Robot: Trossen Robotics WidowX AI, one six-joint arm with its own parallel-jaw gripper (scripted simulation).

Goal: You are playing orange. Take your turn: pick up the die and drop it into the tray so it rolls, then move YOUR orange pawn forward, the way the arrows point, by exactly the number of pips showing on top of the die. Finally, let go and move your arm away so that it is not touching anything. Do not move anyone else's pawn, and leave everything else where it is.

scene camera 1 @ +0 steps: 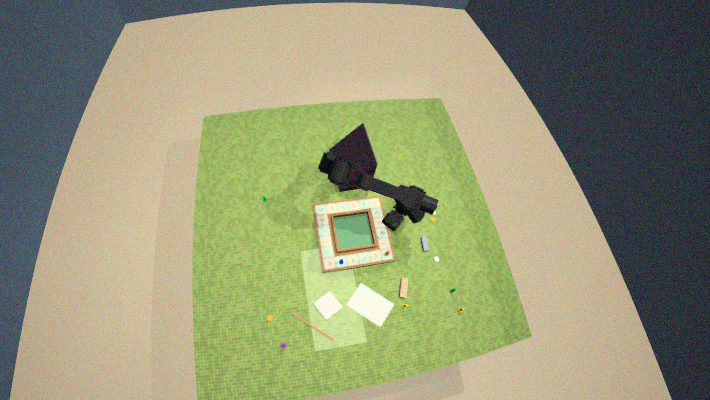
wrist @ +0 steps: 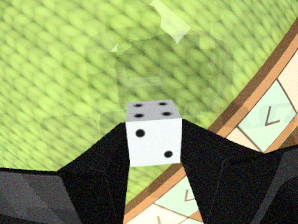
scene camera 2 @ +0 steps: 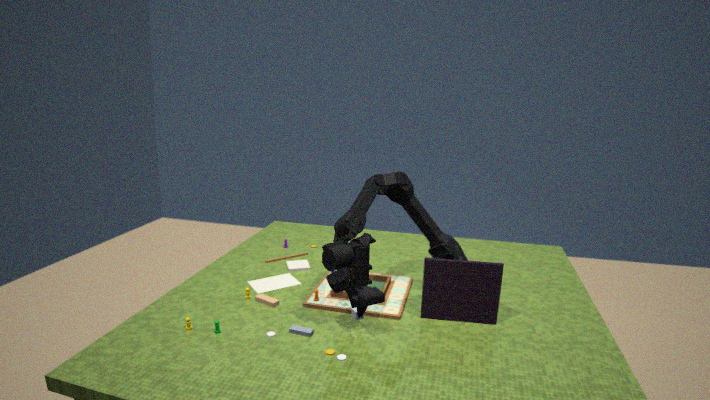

Scene:
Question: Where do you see a paper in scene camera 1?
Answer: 365,301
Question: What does my gripper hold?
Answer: A white die.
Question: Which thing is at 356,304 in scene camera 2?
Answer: My gripper.

